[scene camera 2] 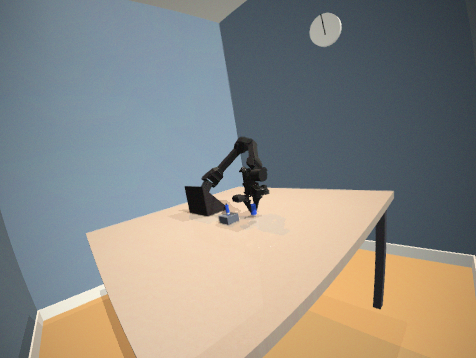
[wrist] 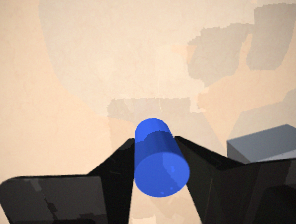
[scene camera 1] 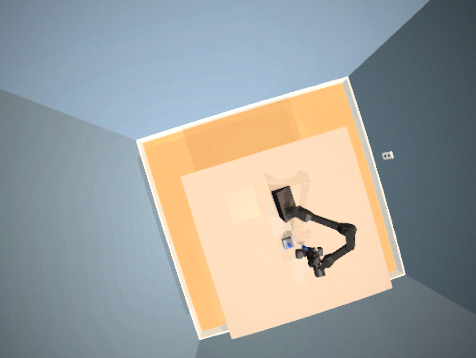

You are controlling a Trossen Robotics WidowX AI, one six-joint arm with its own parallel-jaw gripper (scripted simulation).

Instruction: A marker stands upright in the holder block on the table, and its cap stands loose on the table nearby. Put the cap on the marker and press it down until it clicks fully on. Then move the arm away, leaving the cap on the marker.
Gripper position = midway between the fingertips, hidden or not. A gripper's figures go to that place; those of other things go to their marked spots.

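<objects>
A blue cap (wrist: 161,170) is 0.09 m from the lens; the gripper (wrist: 154,142) is 0.12 m from the lens.
</objects>
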